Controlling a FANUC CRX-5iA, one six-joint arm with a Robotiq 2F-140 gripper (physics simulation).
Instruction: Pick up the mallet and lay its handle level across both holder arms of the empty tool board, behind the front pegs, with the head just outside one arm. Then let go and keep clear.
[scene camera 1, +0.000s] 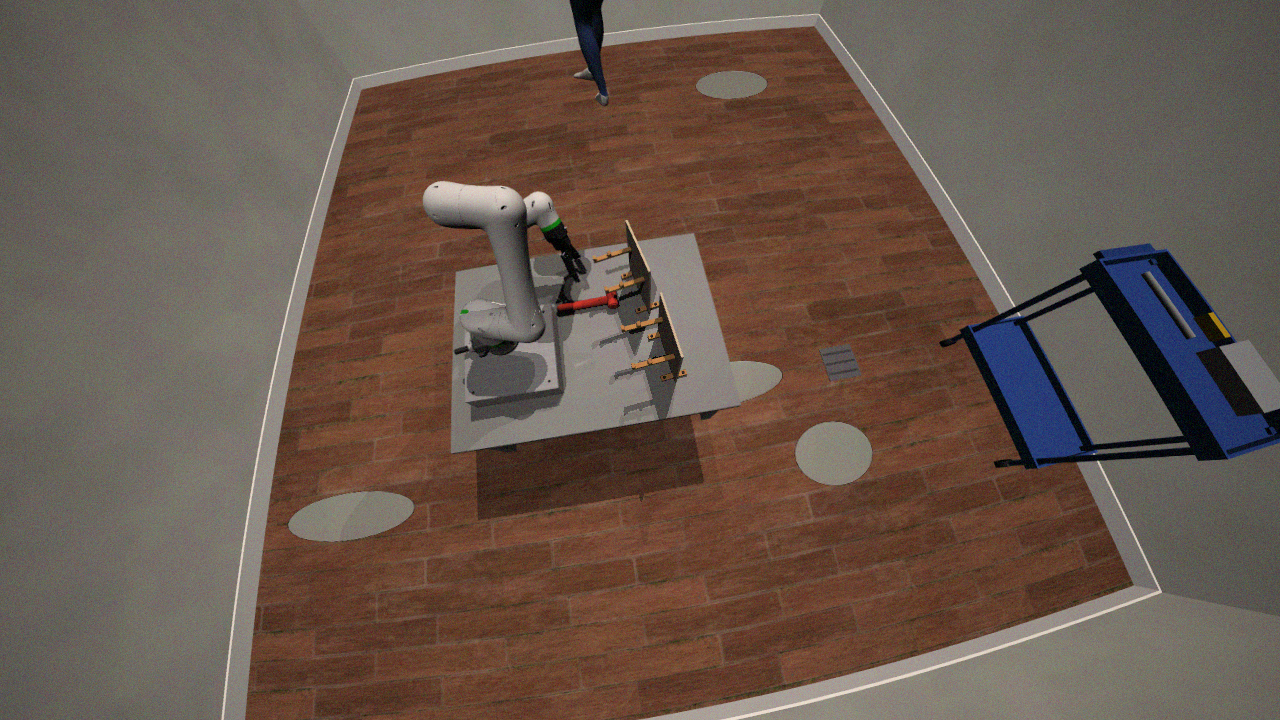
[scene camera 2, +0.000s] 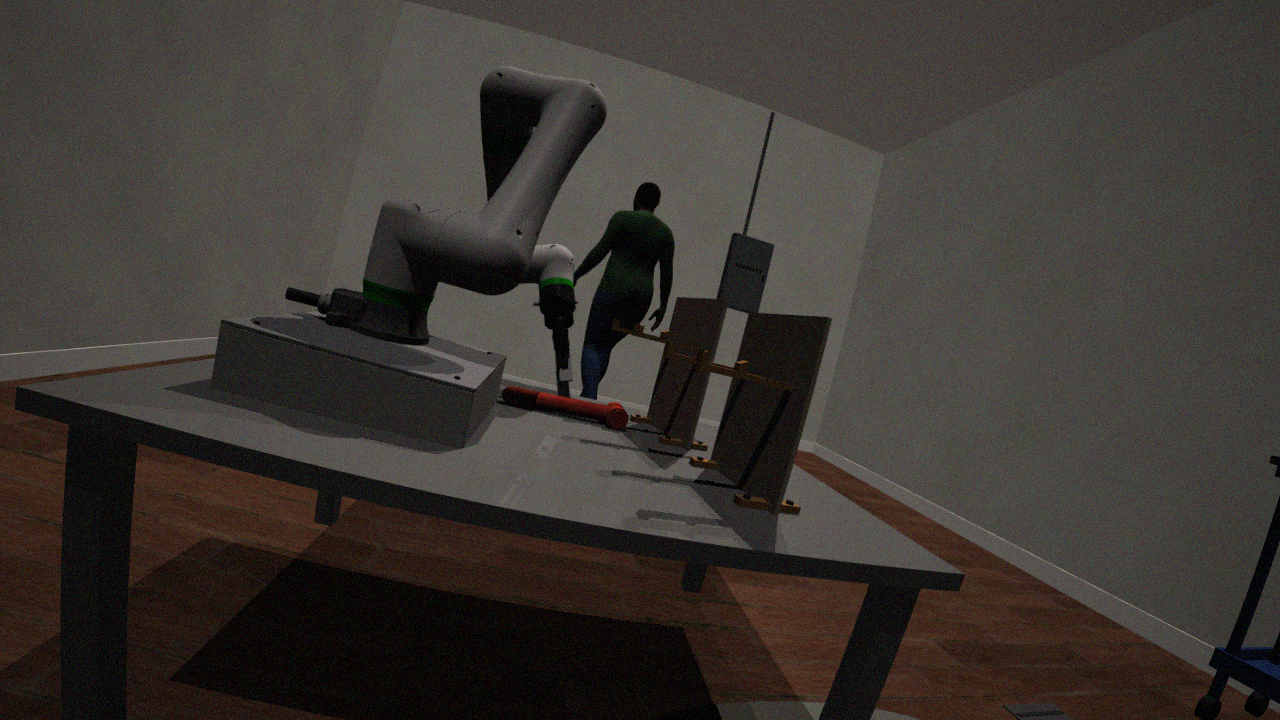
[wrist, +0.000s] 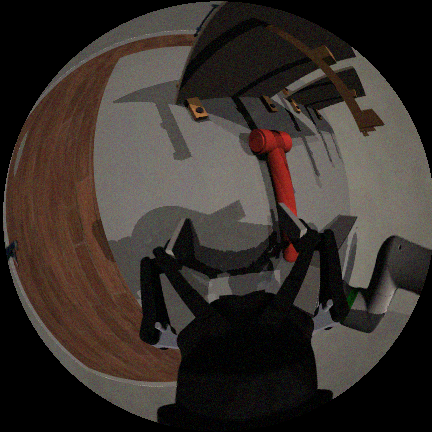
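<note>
The red mallet (scene camera 1: 586, 304) (scene camera 2: 572, 405) (wrist: 282, 182) lies on the table, its head towards the tool boards and its dark handle end beside the robot's pedestal. My gripper (scene camera 1: 572, 282) (scene camera 2: 563, 390) (wrist: 233, 219) is open and empty, low above the table around the handle's rear half. In the wrist view one fingertip overlaps the handle; the other is well off to the left. The far board (scene camera 1: 637, 255) (scene camera 2: 687, 358) (wrist: 225, 65) and the near board (scene camera 1: 669, 329) (scene camera 2: 776, 394) (wrist: 332, 87) stand upright with orange holder arms; I see no tool on either.
The grey pedestal (scene camera 1: 547, 376) (scene camera 2: 358, 380) stands close to the handle end. Orange feet hold the boards on the table (scene camera 1: 590, 407) (scene camera 2: 572, 501). A person (scene camera 1: 590, 44) (scene camera 2: 635, 255) is beyond the table. A blue cart (scene camera 1: 1024, 389) stands off to the right.
</note>
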